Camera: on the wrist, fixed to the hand. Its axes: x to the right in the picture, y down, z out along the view.
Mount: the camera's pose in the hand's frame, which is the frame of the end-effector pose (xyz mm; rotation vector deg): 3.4 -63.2 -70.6 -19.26 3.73 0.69
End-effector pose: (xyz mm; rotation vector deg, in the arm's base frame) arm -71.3 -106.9 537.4 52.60 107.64 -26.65
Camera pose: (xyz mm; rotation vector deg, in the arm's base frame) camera -162.3 -100.1 563.2 41.54 110.81 -6.07
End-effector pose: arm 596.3 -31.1 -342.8 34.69 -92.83 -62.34
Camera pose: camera 652.9 -87.7 -393.7 23.08 -76.98 -73.54
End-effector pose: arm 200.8 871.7 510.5 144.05 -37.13 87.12
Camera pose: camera 171.7 950.6 554.2 126.39 -47.66 77.85
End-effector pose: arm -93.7 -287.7 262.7 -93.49 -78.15 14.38
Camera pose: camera -86.0 -327.3 348.5 -109.21 -80.31 -1.60
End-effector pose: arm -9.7 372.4 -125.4 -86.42 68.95 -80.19
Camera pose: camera -70.3 392.7 -55.3 -96.61 88.55 -74.07
